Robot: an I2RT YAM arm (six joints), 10 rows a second.
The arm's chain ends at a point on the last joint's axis. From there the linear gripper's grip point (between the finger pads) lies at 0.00 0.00 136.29 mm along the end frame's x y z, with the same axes.
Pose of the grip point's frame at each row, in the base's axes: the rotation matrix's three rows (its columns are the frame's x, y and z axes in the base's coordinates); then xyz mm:
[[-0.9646 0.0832 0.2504], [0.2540 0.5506 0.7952], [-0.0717 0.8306 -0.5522]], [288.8 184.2 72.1]
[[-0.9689 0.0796 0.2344], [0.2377 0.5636 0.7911], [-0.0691 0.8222 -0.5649]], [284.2 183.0 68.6]
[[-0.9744 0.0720 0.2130], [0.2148 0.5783 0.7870], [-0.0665 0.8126 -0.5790]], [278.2 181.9 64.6]
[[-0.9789 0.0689 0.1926], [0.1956 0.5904 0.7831], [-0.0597 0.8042 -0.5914]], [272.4 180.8 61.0]
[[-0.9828 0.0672 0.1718], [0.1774 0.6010 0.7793], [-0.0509 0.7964 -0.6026]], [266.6 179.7 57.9]
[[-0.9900 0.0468 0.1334], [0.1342 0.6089 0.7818], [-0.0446 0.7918 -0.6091]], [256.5 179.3 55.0]
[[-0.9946 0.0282 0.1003], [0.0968 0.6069 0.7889], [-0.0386 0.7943 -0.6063]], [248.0 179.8 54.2]
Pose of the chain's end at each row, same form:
[[-0.9646 0.0832 0.2504], [0.2540 0.5506 0.7952], [-0.0717 0.8306 -0.5522]], [254.7 75.8 147.4]
[[-0.9689 0.0796 0.2344], [0.2377 0.5636 0.7911], [-0.0691 0.8222 -0.5649]], [252.3 75.2 145.6]
[[-0.9744 0.0720 0.2130], [0.2148 0.5783 0.7870], [-0.0665 0.8126 -0.5790]], [249.2 74.6 143.5]
[[-0.9789 0.0689 0.1926], [0.1956 0.5904 0.7831], [-0.0597 0.8042 -0.5914]], [246.2 74.1 141.6]
[[-0.9828 0.0672 0.1718], [0.1774 0.6010 0.7793], [-0.0509 0.7964 -0.6026]], [243.2 73.5 140.0]
[[-0.9900 0.0468 0.1334], [0.1342 0.6089 0.7818], [-0.0446 0.7918 -0.6091]], [238.3 72.7 138.0]
[[-0.9946 0.0282 0.1003], [0.0968 0.6069 0.7889], [-0.0386 0.7943 -0.6063]], [234.3 72.3 136.8]

